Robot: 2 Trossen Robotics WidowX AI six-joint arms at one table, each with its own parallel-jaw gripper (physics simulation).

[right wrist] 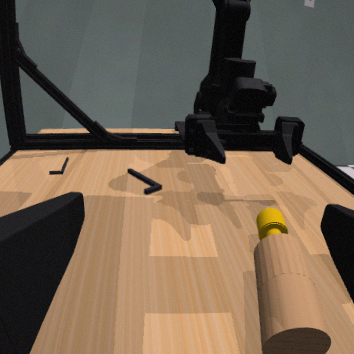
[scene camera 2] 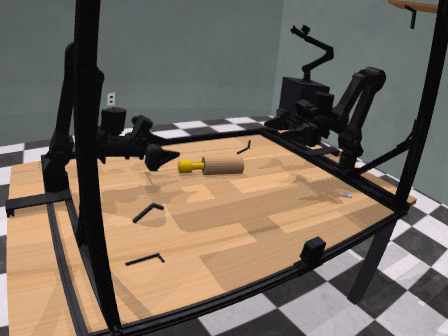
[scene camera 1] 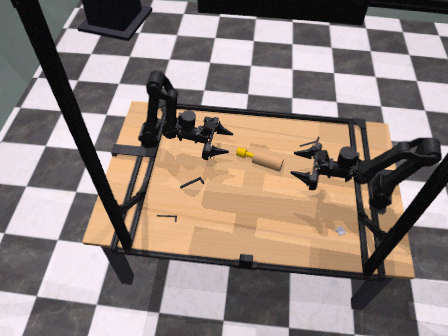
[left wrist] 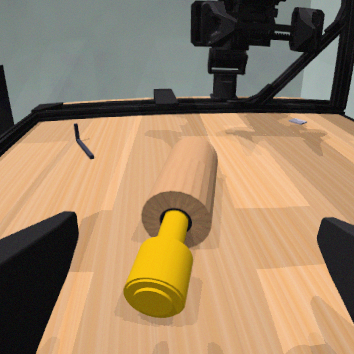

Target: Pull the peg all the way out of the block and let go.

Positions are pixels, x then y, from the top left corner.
left gripper: right wrist; scene camera 2 174, 147; scene camera 1 231, 143; left wrist
right gripper: right wrist 207, 211; scene camera 2; scene camera 1; left wrist 275, 28
same spot on right gripper: [scene camera 2: 302, 135] = [scene camera 1: 307, 178]
same spot on left gripper: [left wrist: 43, 251] = [right wrist: 284, 148]
